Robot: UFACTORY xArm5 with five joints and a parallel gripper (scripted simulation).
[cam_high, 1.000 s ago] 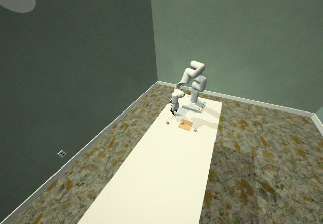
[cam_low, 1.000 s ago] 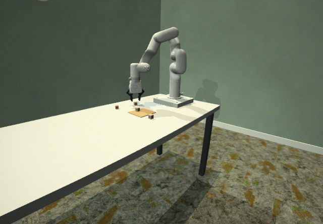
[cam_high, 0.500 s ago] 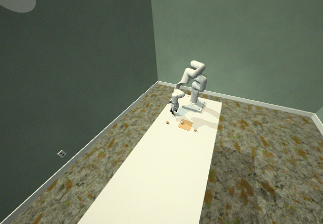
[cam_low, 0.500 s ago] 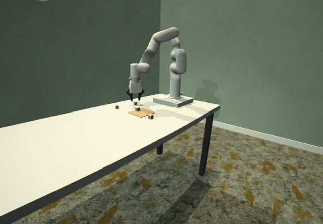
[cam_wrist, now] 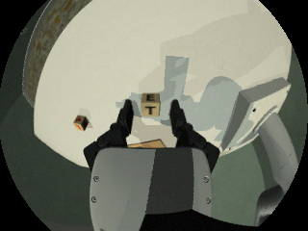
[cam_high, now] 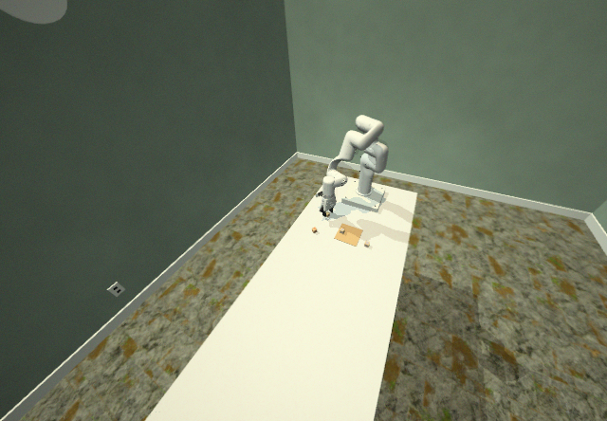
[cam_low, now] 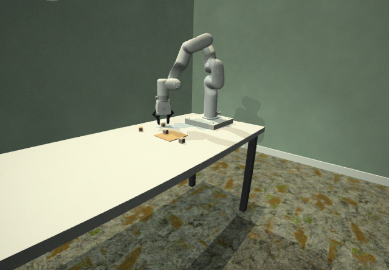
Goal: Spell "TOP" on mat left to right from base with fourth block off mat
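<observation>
Right now the tan mat is 60 mm ahead of my hand, 200 mm to the left of it and 30 mm below it.
</observation>
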